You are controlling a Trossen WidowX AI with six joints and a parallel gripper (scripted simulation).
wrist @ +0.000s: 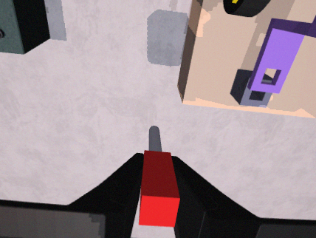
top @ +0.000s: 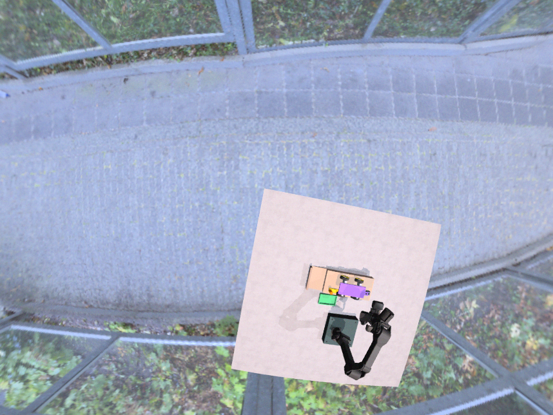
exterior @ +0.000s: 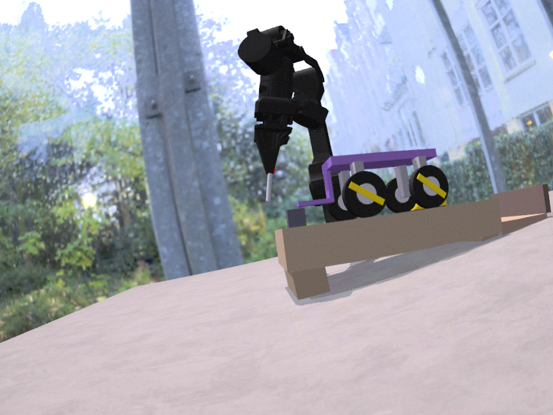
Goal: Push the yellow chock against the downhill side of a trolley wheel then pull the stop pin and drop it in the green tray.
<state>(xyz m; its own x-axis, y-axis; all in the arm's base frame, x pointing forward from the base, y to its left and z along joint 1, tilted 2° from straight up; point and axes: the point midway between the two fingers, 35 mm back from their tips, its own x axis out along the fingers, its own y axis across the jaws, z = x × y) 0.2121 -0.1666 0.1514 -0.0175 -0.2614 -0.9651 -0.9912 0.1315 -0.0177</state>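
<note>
Now: the green tray 240 mm to the left of my gripper tip and 180 mm below it. The rest, counted from my gripper tip: red-headed stop pin (right at my gripper tip); ramp support foot (100 mm ahead, 10 mm to the right, 160 mm below); purple trolley (120 mm ahead, 130 mm to the left, 70 mm below).
</note>
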